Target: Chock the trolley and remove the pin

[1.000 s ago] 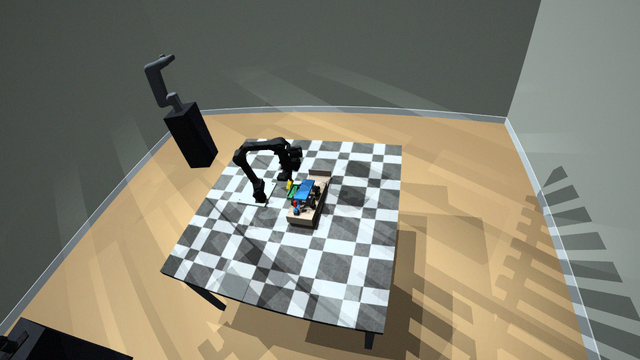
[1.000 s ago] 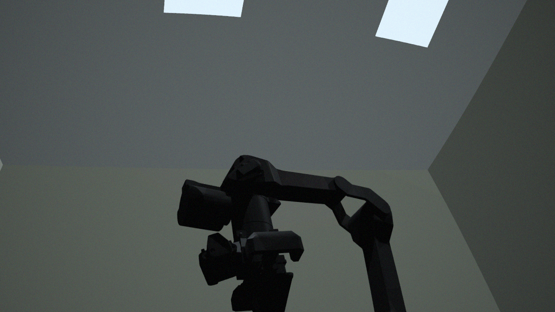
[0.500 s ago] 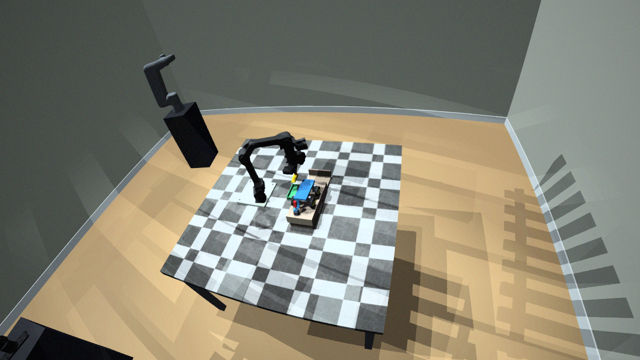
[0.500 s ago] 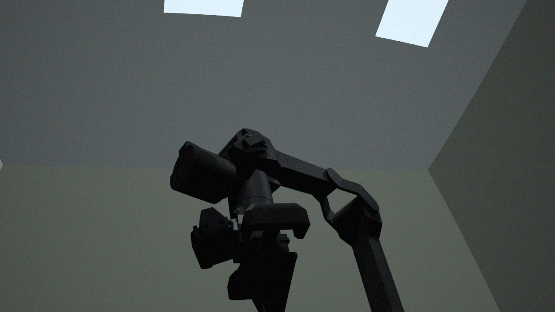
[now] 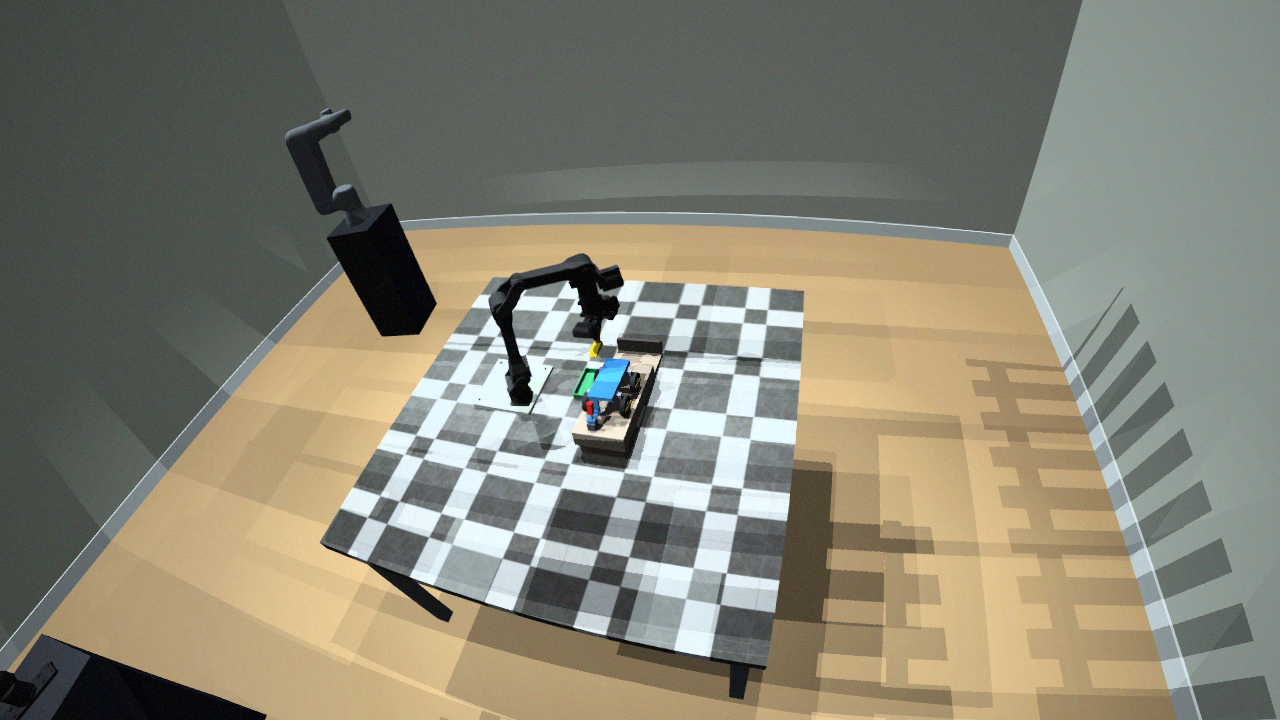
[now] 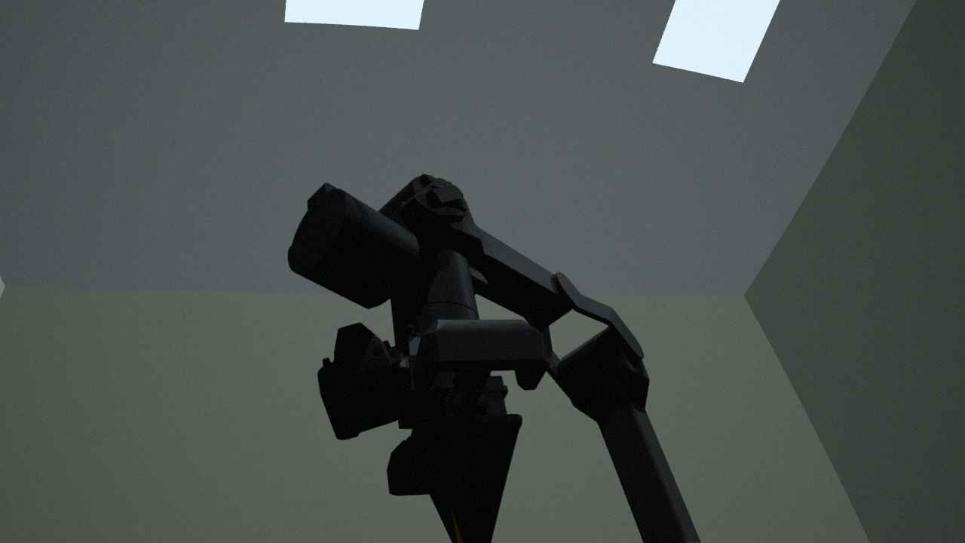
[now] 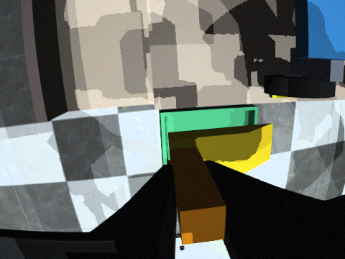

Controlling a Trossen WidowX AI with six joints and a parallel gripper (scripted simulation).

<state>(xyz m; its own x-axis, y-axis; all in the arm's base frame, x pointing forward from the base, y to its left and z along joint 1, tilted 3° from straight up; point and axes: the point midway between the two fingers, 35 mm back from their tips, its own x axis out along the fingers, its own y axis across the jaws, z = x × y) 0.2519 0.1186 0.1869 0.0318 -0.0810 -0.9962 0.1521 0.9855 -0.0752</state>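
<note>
Right now my gripper tip is 280 mm to the left of the red-headed stop pin, 20 mm short of it and 20 mm above it. Also, from my gripper tip: yellow chock 20 mm to the right, 10 mm below; then blue-topped trolley 170 mm to the right, 60 mm ahead, 40 mm below.
</note>
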